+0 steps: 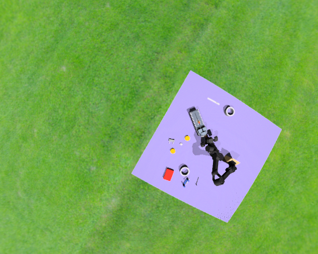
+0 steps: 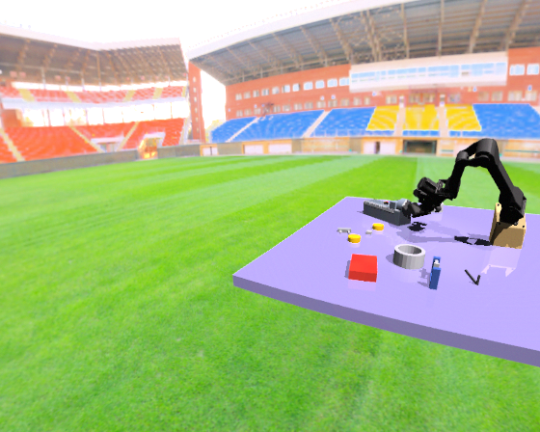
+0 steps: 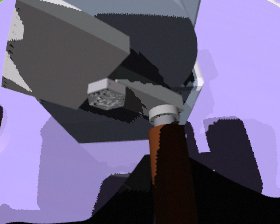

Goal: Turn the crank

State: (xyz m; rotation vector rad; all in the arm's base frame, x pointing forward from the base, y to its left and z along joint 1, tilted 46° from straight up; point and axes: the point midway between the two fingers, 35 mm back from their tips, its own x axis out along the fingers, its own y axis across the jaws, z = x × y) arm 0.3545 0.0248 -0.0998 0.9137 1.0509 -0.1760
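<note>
Now: the brown crank handle 3 cm above my gripper tip, 2 cm behind it and 1 cm to the left of it. From my gripper tip the other things lie so: red pointer (14 cm ahead, 6 cm to the right, 4 cm above); white bar (36 cm to the right, 13 cm ahead, 4 cm below); small grey bracket (25 cm to the left, 25 cm ahead, 4 cm below).
</note>
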